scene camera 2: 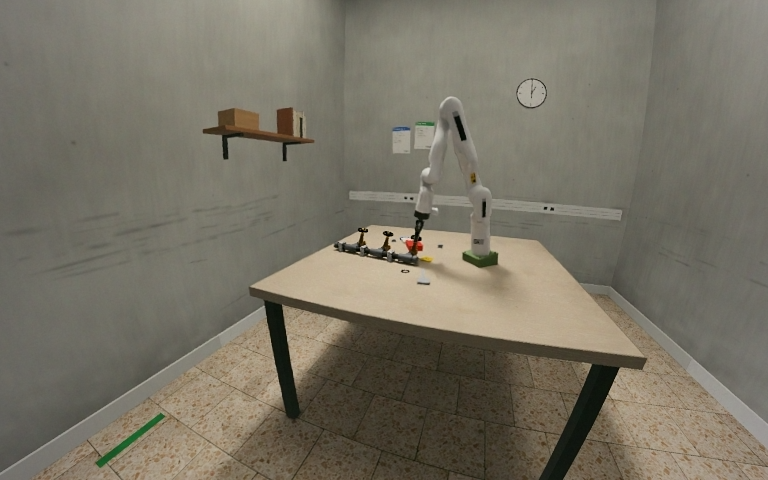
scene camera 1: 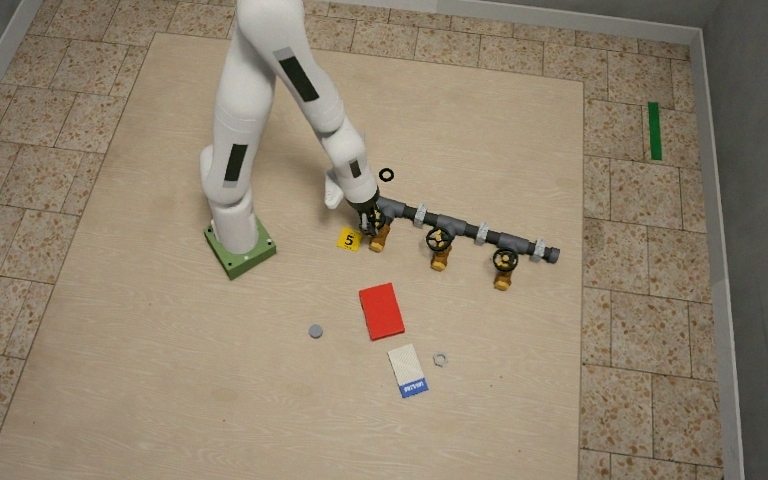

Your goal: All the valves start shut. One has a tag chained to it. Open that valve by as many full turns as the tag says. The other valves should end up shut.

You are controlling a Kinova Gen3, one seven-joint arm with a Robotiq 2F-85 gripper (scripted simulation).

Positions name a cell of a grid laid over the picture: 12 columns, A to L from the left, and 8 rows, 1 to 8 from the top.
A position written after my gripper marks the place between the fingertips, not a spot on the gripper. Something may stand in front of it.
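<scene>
Through the scene camera I can see my gripper (scene camera 1: F4), and a red block (scene camera 1: F6) is there with it in the same view.
</scene>
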